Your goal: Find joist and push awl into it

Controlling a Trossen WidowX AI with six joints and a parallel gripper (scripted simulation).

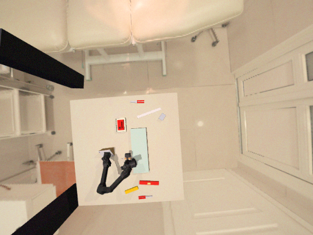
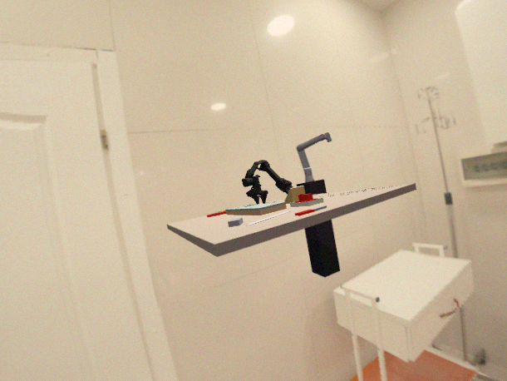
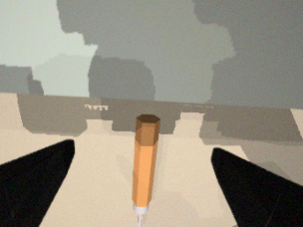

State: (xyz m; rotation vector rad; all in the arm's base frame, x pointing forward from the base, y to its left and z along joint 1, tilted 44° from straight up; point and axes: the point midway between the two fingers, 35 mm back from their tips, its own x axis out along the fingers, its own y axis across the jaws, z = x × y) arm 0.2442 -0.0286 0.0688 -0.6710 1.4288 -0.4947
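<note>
The awl lies 60 mm behind my gripper tip, 10 mm to the right of it and 20 mm below it. From my gripper tip the other things lie so: yellow block: 30 mm ahead, 380 mm to the right, 20 mm below; then stud finder: 120 mm behind, 380 mm to the left, 20 mm above; then red level: 240 mm ahead, 290 mm to the right, 10 mm below.
</note>
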